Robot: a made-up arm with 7 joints.
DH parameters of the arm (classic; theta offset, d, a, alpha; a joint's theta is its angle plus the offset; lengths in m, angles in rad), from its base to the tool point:
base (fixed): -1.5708 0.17 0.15 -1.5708
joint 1: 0 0.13 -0.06 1.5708
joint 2: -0.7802 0 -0.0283 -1.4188
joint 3: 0 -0.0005 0.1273 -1.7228
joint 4: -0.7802 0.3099 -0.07 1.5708
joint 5: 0 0.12 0 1.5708
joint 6: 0 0.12 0.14 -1.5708
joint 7: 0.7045 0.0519 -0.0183 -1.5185
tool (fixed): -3.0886 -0.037 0 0
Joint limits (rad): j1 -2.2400..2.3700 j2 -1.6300..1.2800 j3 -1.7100..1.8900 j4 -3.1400..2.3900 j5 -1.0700..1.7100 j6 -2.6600..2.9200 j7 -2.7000..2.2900
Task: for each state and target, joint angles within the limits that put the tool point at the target. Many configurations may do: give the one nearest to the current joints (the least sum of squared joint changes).
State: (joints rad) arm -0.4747 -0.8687 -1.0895 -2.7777 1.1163 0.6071 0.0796
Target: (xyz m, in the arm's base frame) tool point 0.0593 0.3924 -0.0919
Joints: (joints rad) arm -0.6771 -1.6300 -1.3940 -3.1400 1.7100 0.4386 0.7670
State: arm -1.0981 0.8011 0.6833 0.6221 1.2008 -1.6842 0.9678
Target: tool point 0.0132 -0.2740 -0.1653
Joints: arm -0.9320 1.1186 1.0571 0.8296 1.1869 -1.7627 1.0453
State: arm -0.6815 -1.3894 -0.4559 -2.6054 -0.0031 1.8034 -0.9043
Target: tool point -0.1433 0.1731 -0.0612
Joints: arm -0.6399 -1.3118 -0.4893 -2.7377 -0.3741 1.8949 -0.8393
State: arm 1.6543 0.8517 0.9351 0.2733 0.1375 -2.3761 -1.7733
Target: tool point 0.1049 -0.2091 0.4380
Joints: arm 2.0552 0.6927 1.2071 0.4117 -0.0324 -2.5522 -1.8009
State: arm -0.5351 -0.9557 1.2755 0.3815 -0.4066 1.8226 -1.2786
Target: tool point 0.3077 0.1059 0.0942
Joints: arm -0.7377 -0.3929 1.4800 -0.1650 -0.3178 2.0068 -1.2327
